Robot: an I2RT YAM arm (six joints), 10 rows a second.
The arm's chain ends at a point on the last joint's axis. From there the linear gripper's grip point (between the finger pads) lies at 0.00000 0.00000 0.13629 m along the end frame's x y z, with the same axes.
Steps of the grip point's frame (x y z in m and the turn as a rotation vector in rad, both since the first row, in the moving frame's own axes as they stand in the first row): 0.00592, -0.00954, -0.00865, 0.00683, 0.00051, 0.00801; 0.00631, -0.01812, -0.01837, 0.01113, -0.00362, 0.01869; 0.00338, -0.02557, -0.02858, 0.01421, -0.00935, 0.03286; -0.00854, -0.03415, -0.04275, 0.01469, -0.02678, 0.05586; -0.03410, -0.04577, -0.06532, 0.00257, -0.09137, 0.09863; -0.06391, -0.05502, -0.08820, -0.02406, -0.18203, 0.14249; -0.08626, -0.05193, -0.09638, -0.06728, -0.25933, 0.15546; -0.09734, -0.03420, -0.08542, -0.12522, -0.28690, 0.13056; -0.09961, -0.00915, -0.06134, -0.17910, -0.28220, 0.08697; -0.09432, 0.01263, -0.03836, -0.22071, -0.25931, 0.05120; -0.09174, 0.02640, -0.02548, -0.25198, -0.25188, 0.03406; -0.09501, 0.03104, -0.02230, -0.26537, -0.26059, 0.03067
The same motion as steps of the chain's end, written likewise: 0.00585, -0.00861, -0.00865, 0.00683, 0.00051, 0.00801; 0.00679, -0.01660, -0.01836, 0.01113, -0.00362, 0.01869; 0.00462, -0.02361, -0.02856, 0.01421, -0.00935, 0.03286; -0.00495, -0.03205, -0.04269, 0.01469, -0.02678, 0.05586; -0.02170, -0.04481, -0.06475, 0.00257, -0.09137, 0.09863; -0.03909, -0.05651, -0.08591, -0.02406, -0.18203, 0.14249; -0.05077, -0.05823, -0.09153, -0.06728, -0.25933, 0.15546; -0.05788, -0.04841, -0.07881, -0.12522, -0.28690, 0.13056; -0.06086, -0.03142, -0.05380, -0.17910, -0.28220, 0.08697; -0.05891, -0.01596, -0.03054, -0.22071, -0.25931, 0.05120; -0.05756, -0.00664, -0.01692, -0.25198, -0.25188, 0.03406; -0.05976, -0.00376, -0.01298, -0.26537, -0.26059, 0.03067
